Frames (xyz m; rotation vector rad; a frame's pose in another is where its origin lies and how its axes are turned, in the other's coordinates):
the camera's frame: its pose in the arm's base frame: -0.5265 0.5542 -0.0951 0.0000 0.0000 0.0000
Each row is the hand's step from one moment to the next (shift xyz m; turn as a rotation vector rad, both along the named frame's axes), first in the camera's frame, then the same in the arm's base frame.
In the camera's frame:
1: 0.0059 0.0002 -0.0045 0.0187 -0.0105 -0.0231
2: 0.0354 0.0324 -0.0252 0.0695 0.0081 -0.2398
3: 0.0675 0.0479 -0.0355 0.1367 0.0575 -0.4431
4: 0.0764 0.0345 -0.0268 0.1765 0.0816 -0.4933
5: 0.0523 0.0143 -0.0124 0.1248 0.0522 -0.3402
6: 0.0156 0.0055 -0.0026 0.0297 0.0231 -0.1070
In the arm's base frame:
1: 0.0059 0.0002 -0.0045 0.0187 -0.0105 -0.0231
2: 0.0354 0.0324 -0.0252 0.0695 0.0081 -0.2398
3: 0.0675 0.0479 -0.0355 0.1367 0.0575 -0.4431
4: 0.0764 0.0345 -0.0268 0.1765 0.0816 -0.4933
5: 0.0523 0.0143 -0.0124 0.1248 0.0522 -0.3402
6: 0.0156 0.0055 -0.0026 0.0297 0.0231 -0.1070

